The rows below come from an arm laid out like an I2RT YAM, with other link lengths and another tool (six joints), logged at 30 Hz.
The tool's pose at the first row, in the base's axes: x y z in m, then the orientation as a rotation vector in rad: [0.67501, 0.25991, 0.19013, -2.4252, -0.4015, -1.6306]
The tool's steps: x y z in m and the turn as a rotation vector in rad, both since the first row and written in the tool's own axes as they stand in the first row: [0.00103, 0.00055, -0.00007, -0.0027, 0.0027, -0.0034]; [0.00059, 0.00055, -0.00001, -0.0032, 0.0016, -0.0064]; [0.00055, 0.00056, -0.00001, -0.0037, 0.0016, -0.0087]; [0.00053, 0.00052, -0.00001, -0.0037, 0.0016, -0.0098]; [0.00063, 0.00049, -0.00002, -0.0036, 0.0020, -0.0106]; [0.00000, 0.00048, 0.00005, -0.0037, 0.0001, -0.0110]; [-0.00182, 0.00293, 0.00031, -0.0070, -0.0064, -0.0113]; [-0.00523, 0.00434, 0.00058, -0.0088, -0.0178, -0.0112]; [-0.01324, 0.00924, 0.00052, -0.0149, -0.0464, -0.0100]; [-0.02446, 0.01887, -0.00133, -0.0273, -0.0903, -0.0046]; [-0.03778, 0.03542, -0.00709, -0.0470, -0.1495, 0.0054]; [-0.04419, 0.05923, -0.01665, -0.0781, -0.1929, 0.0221]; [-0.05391, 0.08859, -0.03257, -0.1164, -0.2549, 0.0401]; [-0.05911, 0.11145, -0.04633, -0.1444, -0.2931, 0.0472]
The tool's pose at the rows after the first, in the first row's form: [0.67550, 0.25949, 0.19111, -2.4253, -0.4035, -1.6367]; [0.67539, 0.25946, 0.19068, -2.4273, -0.4071, -1.6369]; [0.67538, 0.25944, 0.19064, -2.4280, -0.4097, -1.6381]; [0.67536, 0.25948, 0.19062, -2.4282, -0.4111, -1.6386]; [0.67538, 0.25951, 0.19072, -2.4280, -0.4122, -1.6393]; [0.67521, 0.25947, 0.19011, -2.4298, -0.4129, -1.6373]; [0.67559, 0.25702, 0.18830, -2.4382, -0.4119, -1.6319]; [0.67507, 0.25538, 0.18503, -2.4499, -0.4123, -1.6197]; [0.67375, 0.24980, 0.17760, -2.4798, -0.4108, -1.5894]; [0.67127, 0.23882, 0.16782, -2.5267, -0.4016, -1.5423]; [0.66688, 0.21987, 0.15752, -2.5900, -0.3830, -1.4775]; [0.66401, 0.19370, 0.15500, -2.6457, -0.3443, -1.4339]; [0.65621, 0.15996, 0.15176, -2.7201, -0.3001, -1.3679]; [0.64979, 0.13355, 0.15195, -2.7693, -0.2741, -1.3293]
